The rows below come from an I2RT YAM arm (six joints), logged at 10 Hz.
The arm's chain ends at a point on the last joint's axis. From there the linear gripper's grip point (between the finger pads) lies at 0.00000 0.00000 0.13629 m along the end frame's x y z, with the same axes.
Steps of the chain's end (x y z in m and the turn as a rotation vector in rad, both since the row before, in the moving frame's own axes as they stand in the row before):
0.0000 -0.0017 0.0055 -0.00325 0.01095 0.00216
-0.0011 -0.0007 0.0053 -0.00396 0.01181 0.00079
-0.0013 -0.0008 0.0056 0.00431 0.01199 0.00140
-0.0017 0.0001 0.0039 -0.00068 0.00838 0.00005
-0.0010 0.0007 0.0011 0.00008 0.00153 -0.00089
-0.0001 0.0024 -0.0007 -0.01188 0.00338 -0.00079
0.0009 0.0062 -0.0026 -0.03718 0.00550 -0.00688
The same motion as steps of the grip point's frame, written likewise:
0.0015 -0.0013 0.0055 -0.00325 0.01095 0.00216
0.0005 -0.0002 0.0053 -0.00396 0.01181 0.00079
0.0003 -0.0014 0.0056 0.00431 0.01199 0.00140
-0.0006 0.0002 0.0039 -0.00068 0.00838 0.00005
-0.0008 0.0007 0.0011 0.00008 0.00153 -0.00089
0.0004 0.0040 -0.0007 -0.01188 0.00338 -0.00079
0.0017 0.0113 -0.0027 -0.03718 0.00550 -0.00688

